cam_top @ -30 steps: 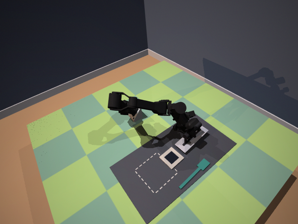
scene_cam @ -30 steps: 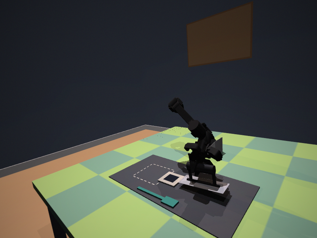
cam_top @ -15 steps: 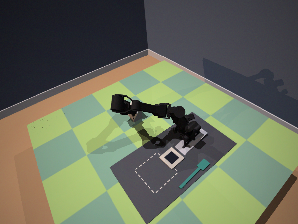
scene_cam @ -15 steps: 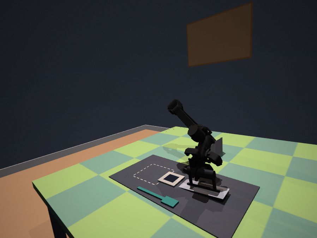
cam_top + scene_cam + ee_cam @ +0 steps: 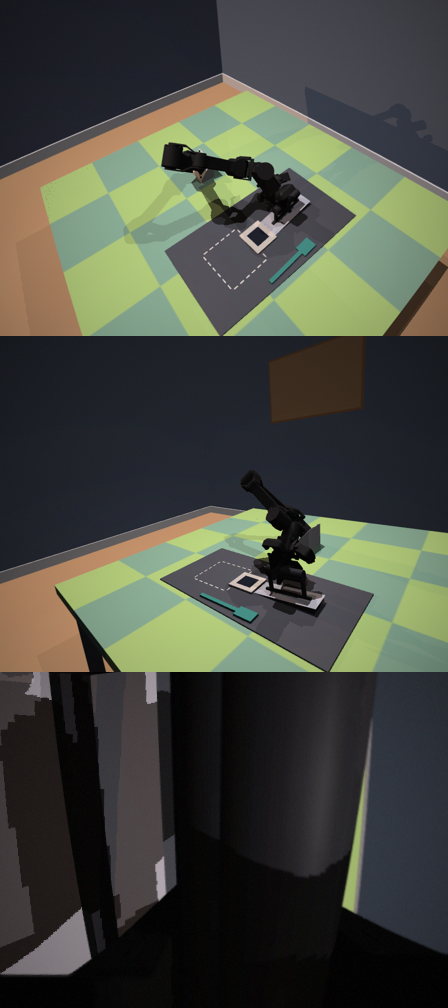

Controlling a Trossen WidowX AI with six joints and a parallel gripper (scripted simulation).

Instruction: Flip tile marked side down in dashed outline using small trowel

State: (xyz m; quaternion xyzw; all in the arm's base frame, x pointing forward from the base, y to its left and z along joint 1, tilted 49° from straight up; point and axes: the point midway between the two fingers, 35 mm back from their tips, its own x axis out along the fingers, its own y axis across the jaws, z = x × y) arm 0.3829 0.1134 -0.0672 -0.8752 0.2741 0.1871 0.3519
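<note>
My gripper tip is now 10 mm past the dark mat, 100 mm to the left of it and 80 mm above it. From my gripper tip the other things lie so: tile: 10 mm behind, 130 mm to the right, 50 mm below; then teal trowel: 130 mm ahead, 70 mm to the right, 50 mm below.
</note>
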